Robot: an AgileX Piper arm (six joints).
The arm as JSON. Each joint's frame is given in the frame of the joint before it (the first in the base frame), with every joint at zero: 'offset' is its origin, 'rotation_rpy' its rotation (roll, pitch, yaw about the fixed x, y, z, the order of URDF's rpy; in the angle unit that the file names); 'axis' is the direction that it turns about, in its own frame. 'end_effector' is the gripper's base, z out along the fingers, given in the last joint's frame.
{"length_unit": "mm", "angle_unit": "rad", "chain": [
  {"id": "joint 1", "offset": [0.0, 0.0, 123.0], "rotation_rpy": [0.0, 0.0, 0.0], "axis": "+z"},
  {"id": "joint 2", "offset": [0.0, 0.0, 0.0], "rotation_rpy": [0.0, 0.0, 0.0], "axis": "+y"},
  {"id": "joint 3", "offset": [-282.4, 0.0, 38.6], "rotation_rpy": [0.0, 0.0, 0.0], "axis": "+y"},
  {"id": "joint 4", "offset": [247.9, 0.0, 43.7], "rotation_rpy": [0.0, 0.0, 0.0], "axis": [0.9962, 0.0, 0.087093]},
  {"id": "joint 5", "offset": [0.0, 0.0, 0.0], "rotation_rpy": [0.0, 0.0, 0.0], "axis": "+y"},
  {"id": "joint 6", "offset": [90.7, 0.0, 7.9], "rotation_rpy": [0.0, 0.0, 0.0], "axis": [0.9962, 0.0, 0.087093]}
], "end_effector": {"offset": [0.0, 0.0, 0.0], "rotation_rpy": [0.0, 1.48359, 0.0]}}
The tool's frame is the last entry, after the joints.
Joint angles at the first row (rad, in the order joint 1, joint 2, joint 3, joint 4, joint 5, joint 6):
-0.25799, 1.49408, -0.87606, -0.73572, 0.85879, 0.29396
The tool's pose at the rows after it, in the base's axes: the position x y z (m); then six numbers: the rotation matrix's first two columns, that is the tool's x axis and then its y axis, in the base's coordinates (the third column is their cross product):
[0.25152 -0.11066 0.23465 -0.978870 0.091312 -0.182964 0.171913 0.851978 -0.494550]
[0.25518 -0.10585 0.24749 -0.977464 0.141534 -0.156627 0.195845 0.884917 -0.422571]
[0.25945 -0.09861 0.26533 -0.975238 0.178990 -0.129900 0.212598 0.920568 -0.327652]
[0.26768 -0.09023 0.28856 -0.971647 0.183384 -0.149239 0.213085 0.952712 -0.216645]
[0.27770 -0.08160 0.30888 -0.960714 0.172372 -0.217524 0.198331 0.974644 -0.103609]
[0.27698 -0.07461 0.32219 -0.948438 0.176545 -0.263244 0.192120 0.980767 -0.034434]
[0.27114 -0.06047 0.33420 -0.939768 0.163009 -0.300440 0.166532 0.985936 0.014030]
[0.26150 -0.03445 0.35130 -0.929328 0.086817 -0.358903 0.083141 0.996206 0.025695]
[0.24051 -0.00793 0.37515 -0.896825 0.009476 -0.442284 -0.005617 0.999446 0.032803]
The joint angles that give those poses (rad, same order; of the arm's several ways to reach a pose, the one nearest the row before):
-0.25800, 1.49407, -0.93036, -0.62953, 0.92512, 0.22909
-0.25800, 1.49615, -1.00357, -0.50163, 1.01680, 0.15725
-0.25800, 1.49614, -1.09340, -0.36258, 1.12562, 0.08187
-0.25798, 1.49614, -1.19782, -0.22495, 1.20309, 0.00985
-0.25798, 1.49617, -1.28098, -0.09439, 1.21731, -0.04606
-0.25800, 1.47369, -1.30779, -0.01718, 1.22392, -0.06551
-0.22997, 1.43215, -1.30938, 0.03412, 1.23156, -0.06692
-0.14716, 1.36898, -1.30935, 0.04968, 1.23355, -0.06692
-0.05406, 1.27411, -1.30938, 0.05904, 1.23748, -0.05840

